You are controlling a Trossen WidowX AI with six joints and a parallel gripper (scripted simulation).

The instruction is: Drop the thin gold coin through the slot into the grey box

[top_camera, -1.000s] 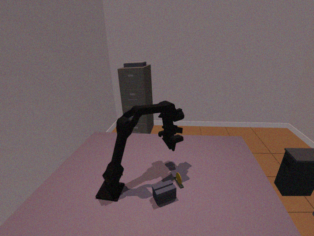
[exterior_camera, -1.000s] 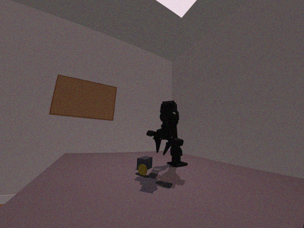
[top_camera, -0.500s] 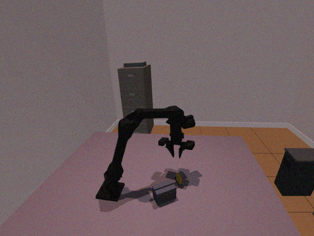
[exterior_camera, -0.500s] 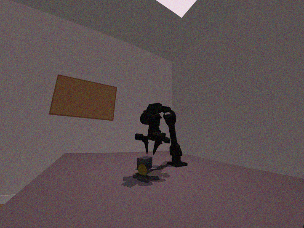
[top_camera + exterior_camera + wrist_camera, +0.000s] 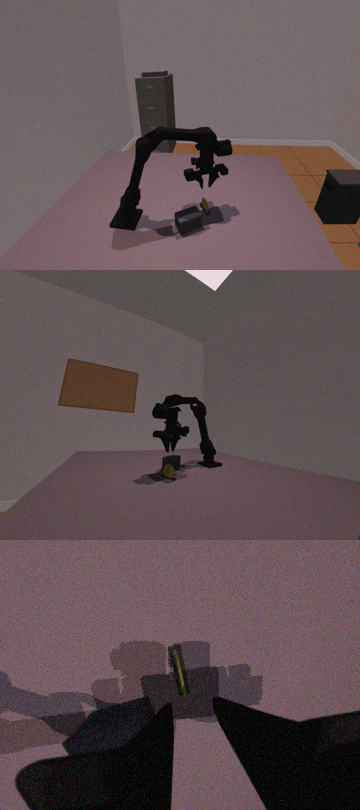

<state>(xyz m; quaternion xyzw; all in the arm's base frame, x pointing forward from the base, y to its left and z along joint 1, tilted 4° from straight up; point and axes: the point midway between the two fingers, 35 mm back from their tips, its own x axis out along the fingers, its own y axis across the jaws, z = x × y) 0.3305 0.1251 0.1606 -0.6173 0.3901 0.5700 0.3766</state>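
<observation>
Now: gripper tip 90 mm above the gold coin and 10 mm to the left of it.
</observation>
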